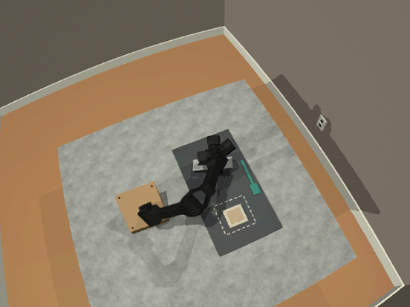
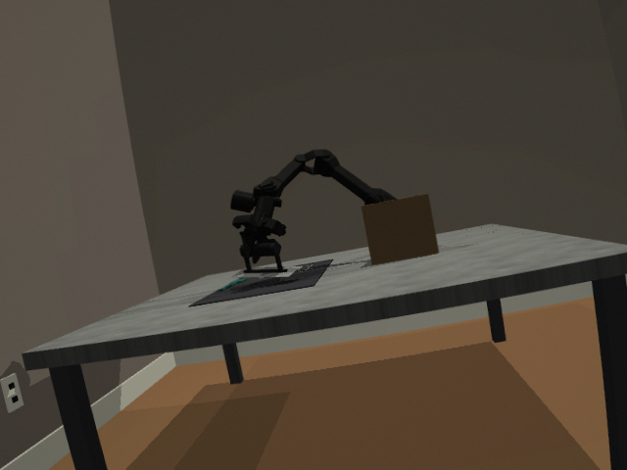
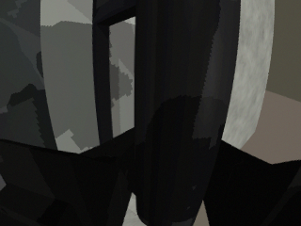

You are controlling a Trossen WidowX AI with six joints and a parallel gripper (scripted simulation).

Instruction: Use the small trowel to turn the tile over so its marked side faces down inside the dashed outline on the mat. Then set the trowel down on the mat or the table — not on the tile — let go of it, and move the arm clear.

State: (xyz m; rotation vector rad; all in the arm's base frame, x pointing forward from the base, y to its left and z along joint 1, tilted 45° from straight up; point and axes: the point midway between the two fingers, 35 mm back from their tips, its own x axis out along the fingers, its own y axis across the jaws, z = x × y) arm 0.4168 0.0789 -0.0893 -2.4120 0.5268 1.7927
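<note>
Now: the small trowel 1 cm behind my gripper tip and 3 cm to the right of it. Round my gripper tip: dark mat: 3 cm behind, 16 cm to the right, 10 cm below; then cream tile: 5 cm behind, 32 cm to the right, 8 cm below; then teal flat tool: 11 cm ahead, 19 cm to the right, 8 cm below.
</note>
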